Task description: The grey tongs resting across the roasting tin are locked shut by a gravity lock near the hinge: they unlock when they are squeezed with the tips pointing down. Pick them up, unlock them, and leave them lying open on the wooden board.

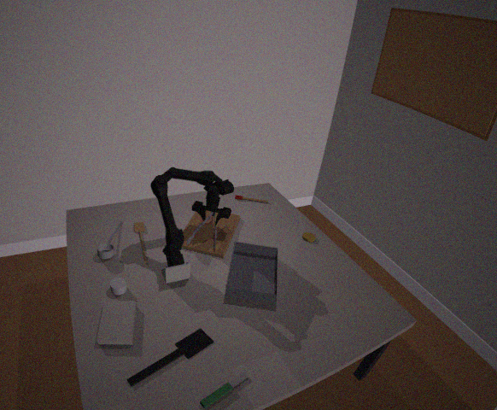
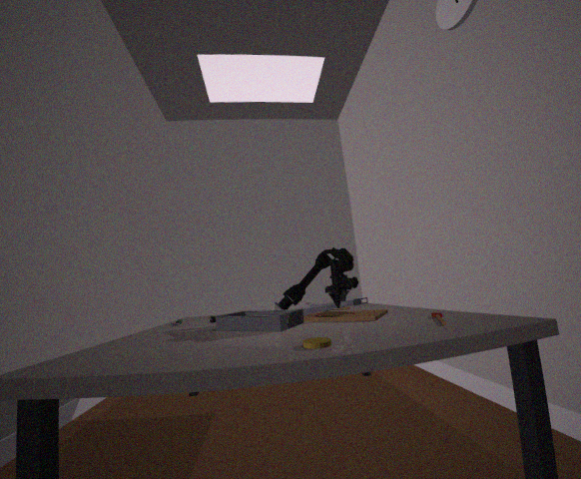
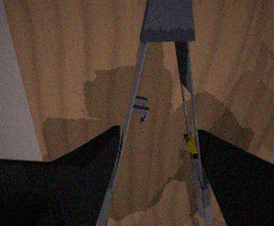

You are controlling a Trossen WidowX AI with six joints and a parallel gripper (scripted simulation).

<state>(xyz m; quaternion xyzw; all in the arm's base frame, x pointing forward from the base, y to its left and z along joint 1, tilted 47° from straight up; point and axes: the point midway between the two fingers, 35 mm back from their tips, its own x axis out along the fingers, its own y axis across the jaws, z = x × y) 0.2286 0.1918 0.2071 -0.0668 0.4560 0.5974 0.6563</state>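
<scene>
Right now the yellow lock piece is 2 cm ahead of my gripper tip, 1 cm to the right of it and 1 cm above it. Also, from my gripper tip: wooden board: 4 cm below; roasting tin: 10 cm ahead, 36 cm to the right, 2 cm below; yellow disc: 50 cm ahead, 16 cm to the right, 4 cm below.
</scene>
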